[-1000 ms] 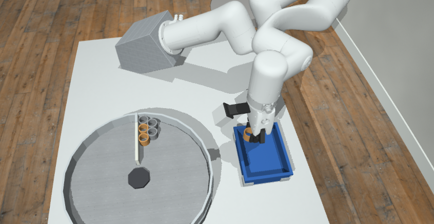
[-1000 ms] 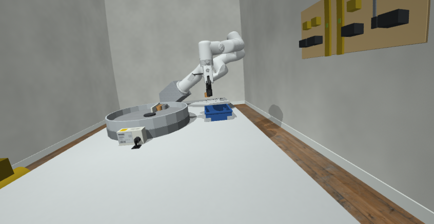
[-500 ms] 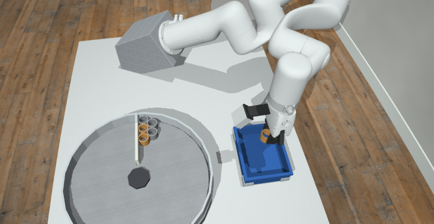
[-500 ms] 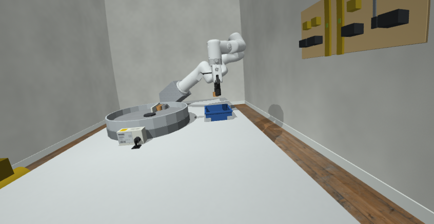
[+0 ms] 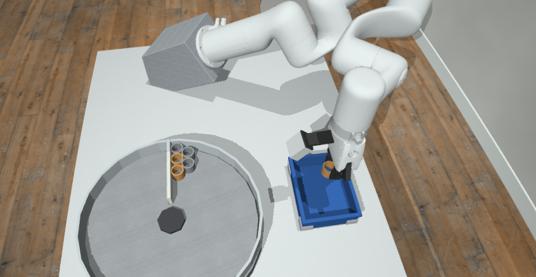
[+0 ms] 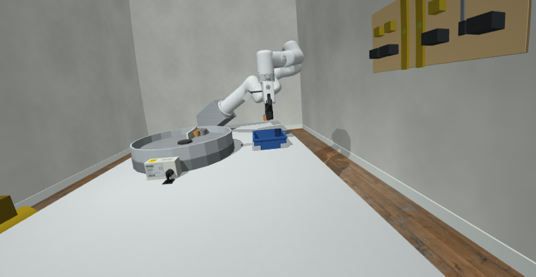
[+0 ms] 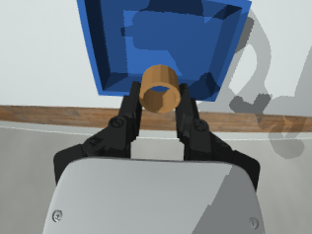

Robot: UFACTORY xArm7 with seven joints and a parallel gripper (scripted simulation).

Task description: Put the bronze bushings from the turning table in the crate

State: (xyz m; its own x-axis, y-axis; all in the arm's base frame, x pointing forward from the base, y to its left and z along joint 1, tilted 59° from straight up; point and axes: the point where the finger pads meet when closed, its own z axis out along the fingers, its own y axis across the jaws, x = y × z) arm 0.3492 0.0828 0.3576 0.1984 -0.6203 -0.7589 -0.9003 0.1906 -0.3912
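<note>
The blue crate lies 11 cm below my hand and 1 cm to the right of it. Round my hand: turning table 37 cm to the right, 12 cm ahead, 9 cm below.
</note>
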